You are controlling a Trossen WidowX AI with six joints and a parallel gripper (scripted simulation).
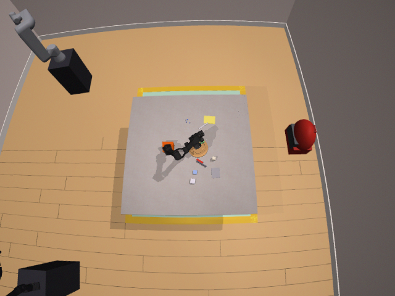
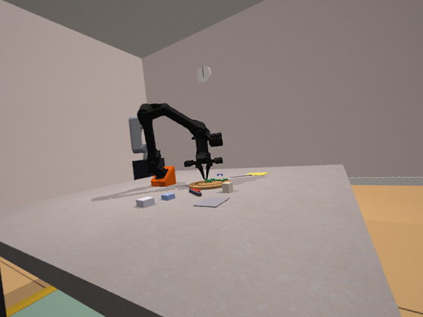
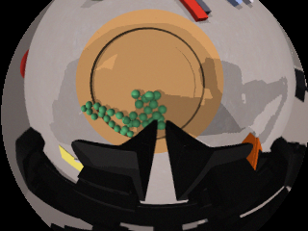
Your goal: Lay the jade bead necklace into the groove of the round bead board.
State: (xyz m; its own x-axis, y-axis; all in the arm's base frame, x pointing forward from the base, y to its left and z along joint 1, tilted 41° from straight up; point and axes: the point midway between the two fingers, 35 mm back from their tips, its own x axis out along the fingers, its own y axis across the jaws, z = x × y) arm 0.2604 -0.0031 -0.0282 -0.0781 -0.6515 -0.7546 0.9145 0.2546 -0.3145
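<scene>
Now: gripper tip 30 mm short of the round wooden bead board, 20 mm to the left of it and 20 mm above it. The rest, counted from my gripper tip: beige cube 180 mm ahead, 150 mm to the right, 10 mm below; then red-handled tool 50 mm ahead, 180 mm to the right, 20 mm below; then blue block 10 mm behind, 270 mm to the right, 20 mm below.
</scene>
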